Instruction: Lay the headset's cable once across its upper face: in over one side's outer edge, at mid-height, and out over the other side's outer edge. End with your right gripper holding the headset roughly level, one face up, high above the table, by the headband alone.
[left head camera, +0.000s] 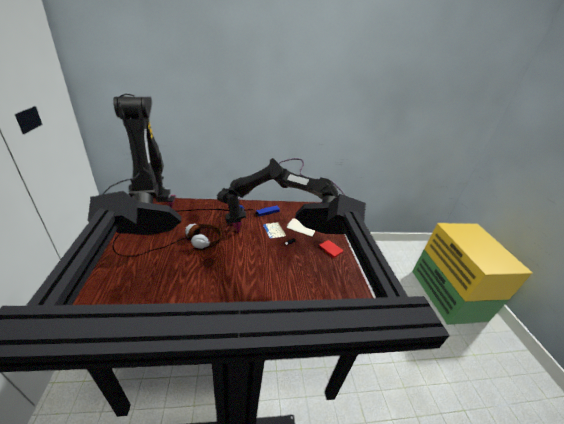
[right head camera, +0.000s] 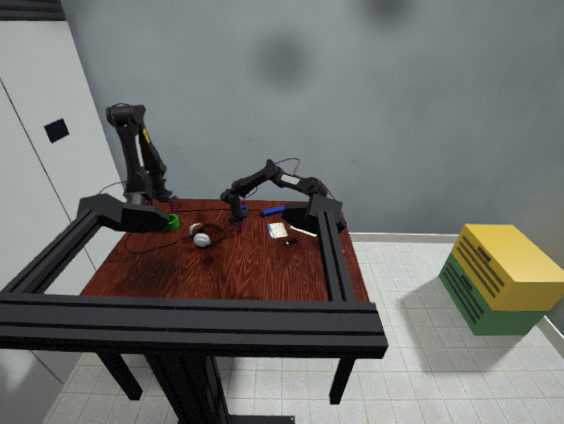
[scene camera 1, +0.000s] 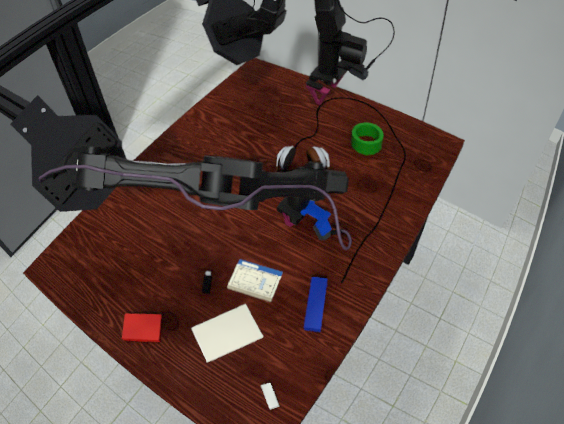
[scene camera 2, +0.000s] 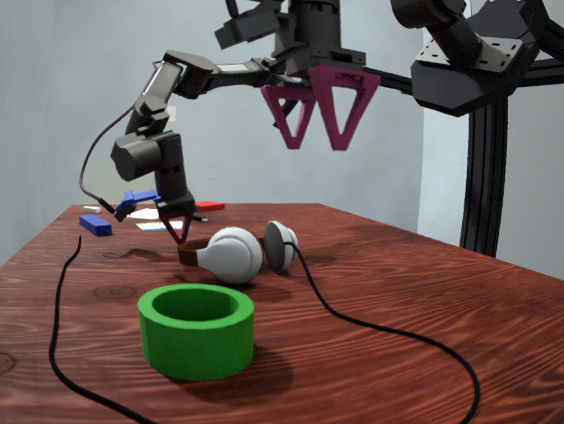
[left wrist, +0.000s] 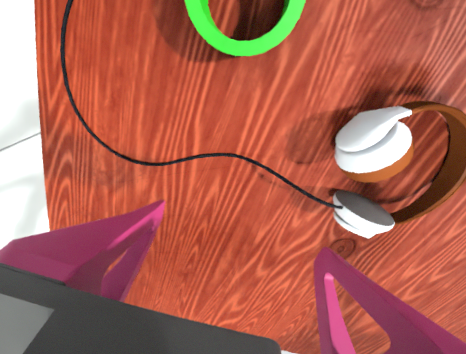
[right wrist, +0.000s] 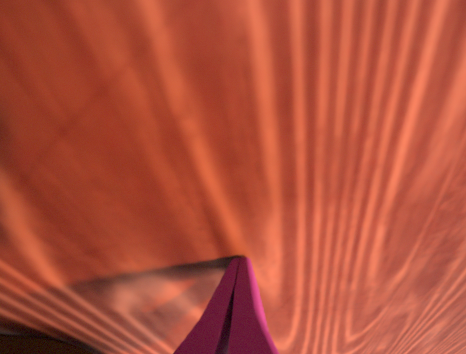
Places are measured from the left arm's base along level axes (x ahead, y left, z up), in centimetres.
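Pixels of known places: left gripper, fingertip midpoint: (scene camera 1: 326, 95) (scene camera 2: 314, 150) (left wrist: 243, 232); right gripper, fingertip midpoint: (left head camera: 239, 232) (right head camera: 242, 231) (scene camera 1: 288, 225) (right wrist: 243, 267); left arm's base at its link origin: (scene camera 1: 237, 27) (scene camera 2: 466, 54); right arm's base at its link origin: (scene camera 1: 77, 163).
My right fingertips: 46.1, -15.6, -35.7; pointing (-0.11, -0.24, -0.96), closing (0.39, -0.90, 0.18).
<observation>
Ahead of a thing's pixels: the offset from my right fingertips to its top centre, as dx, dy, dz.
The headset (left head camera: 200, 242) (right head camera: 202, 240) (scene camera 2: 232, 255) (left wrist: 375, 145) lies on the table, its white ear cups standing on edge and its brown headband (scene camera 2: 189, 254) (left wrist: 455, 150) (right wrist: 35, 346) curving toward my right gripper. Its black cable (scene camera 1: 403, 155) (scene camera 2: 350, 320) (left wrist: 150, 163) runs from one cup in a wide loop over the table, not across the headset. My right gripper (scene camera 2: 181, 242) (right wrist: 243, 267) is shut with nothing between its fingers, low over the table beside the headband's outer side. My left gripper (scene camera 2: 317, 148) (left wrist: 243, 232) is open and empty, above the table near the cable.
A green ring {-11.0, +38.9, +4.6} (scene camera 1: 367, 146) (scene camera 2: 197, 350) stands inside the cable's loop. A blue block {+23.9, -8.6, +1.8} (scene camera 1: 316, 304), a patterned box {+8.8, -16.8, +0.0} (scene camera 1: 254, 282), a black stick {+2.4, -27.4, +0.7} (scene camera 1: 207, 283), a cream sheet {+17.3, -30.7, +0.3} (scene camera 1: 227, 334), a red block {+4.3, -48.4, +1.3} (scene camera 1: 142, 327) and a white piece {+36.8, -31.3, +1.0} (scene camera 1: 270, 396) lie beyond my right gripper.
</observation>
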